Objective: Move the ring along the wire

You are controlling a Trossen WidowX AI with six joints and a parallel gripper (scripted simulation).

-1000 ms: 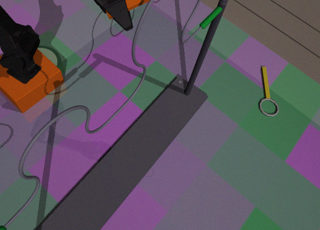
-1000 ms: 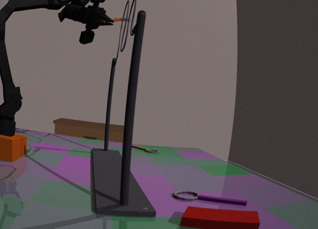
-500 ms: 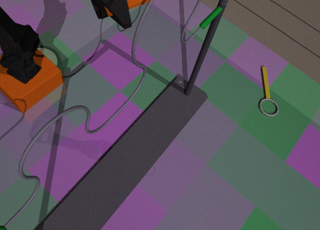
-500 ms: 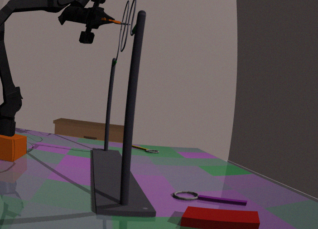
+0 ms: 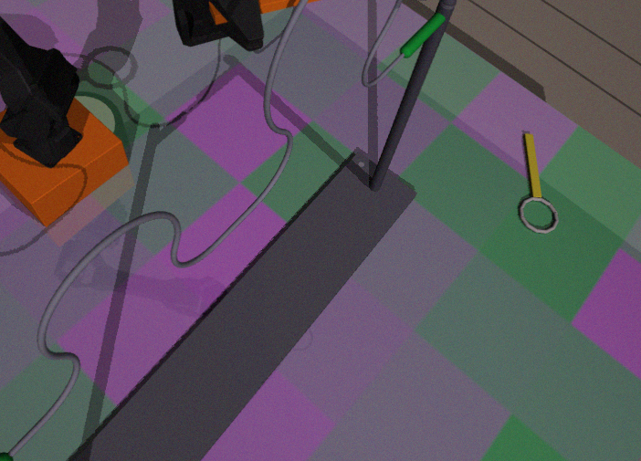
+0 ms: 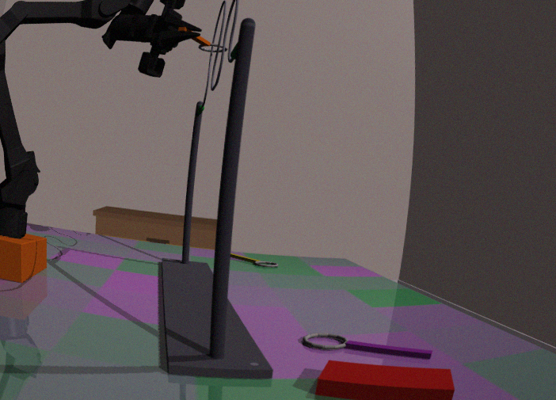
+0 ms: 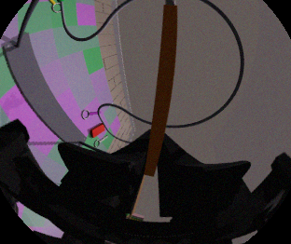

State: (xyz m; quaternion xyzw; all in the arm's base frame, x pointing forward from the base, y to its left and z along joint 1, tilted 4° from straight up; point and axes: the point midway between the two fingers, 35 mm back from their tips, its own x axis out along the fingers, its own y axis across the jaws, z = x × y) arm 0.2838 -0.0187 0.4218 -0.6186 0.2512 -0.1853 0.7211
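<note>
Right now my gripper tip is 30 mm short of the orange-handled ring, 90 mm to the right of it and 10 mm below it. Round my gripper tip: red block (140 mm ahead, 460 mm to the right, 460 mm below); then purple-handled ring (190 mm ahead, 320 mm to the right, 460 mm below); then yellow-handled ring (290 mm ahead, 380 mm to the left, 460 mm below).
</note>
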